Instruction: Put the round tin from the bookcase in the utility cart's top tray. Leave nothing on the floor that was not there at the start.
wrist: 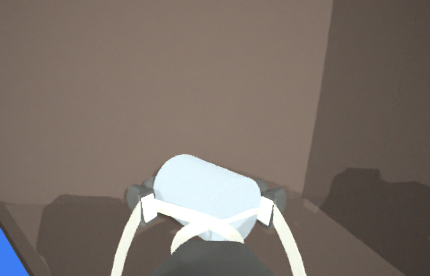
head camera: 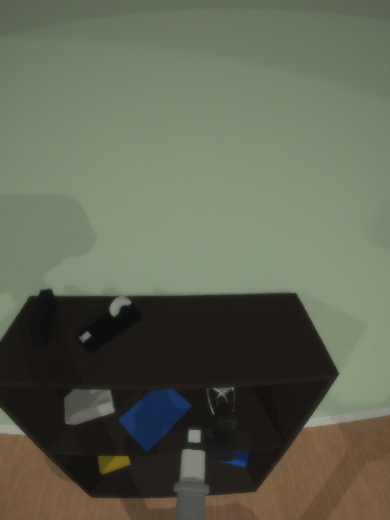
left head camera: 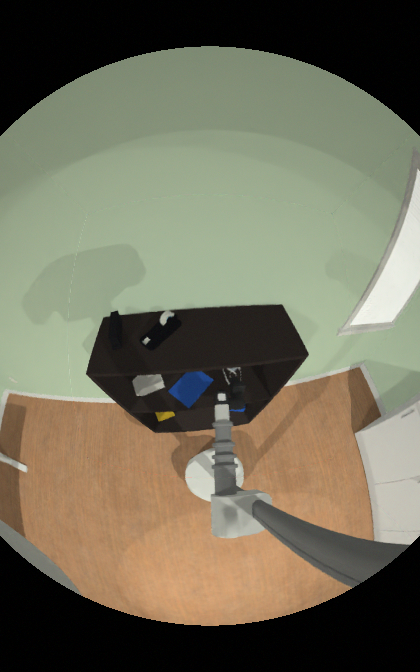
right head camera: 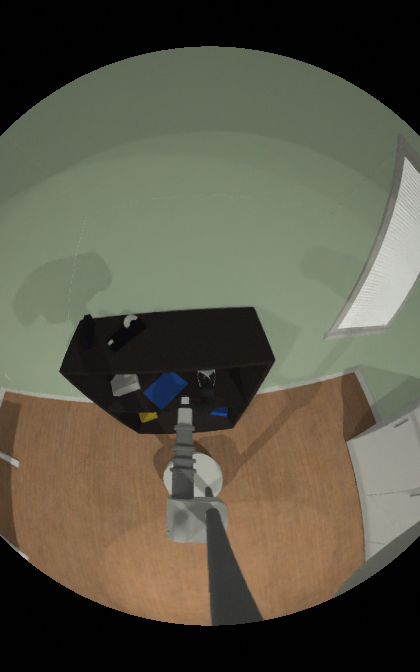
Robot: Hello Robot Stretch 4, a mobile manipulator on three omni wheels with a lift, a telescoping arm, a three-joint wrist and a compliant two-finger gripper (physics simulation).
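Frame: origin at the robot's base, x ahead, y left, z up, level; metres.
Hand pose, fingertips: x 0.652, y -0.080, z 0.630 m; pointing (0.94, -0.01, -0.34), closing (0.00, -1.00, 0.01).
Each offset is from my fingertips to the top centre of the thing. "spot": to the spot under its first point.
The round tin @(0.033 m back, 0.001 m right, 0.049 m up) (wrist: 205, 180) is a pale blue-white cylinder lying on its side near the back of the upper compartment of the dark bookcase (head camera: 225, 340) (left head camera: 235, 335) (right head camera: 200, 340). My gripper (wrist: 205, 193) (head camera: 221, 392) (left head camera: 232, 374) (right head camera: 206, 376) is inside that compartment, right of its middle. Its fingertips press on opposite sides of the tin, so it is shut on the tin. In the head views the tin is too small and dark to make out clearly. The utility cart does not show in these views.
Left of the gripper, a blue box @(0.149 m back, 0.220 m left, 0.005 m down) (head camera: 155, 417) (wrist: 9, 257) and a pale grey box @(spot: 0.155 m back, 0.454 m left, 0.000 m up) (head camera: 89, 406) share the compartment. The bookcase's side panel @(spot: 0.234 m back, 0.219 m right, 0.234 m up) (head camera: 310, 410) stands to the right. Yellow @(0.163 m back, 0.466 m left, 0.512 m down) (head camera: 113, 464) and blue @(0.084 m back, 0.102 m right, 0.482 m down) (head camera: 240, 458) things lie below. Dark objects @(0.134 m back, 0.483 m left, 0.457 m up) (head camera: 42, 317) @(0.131 m back, 0.306 m left, 0.473 m up) (head camera: 109, 327) are on top.
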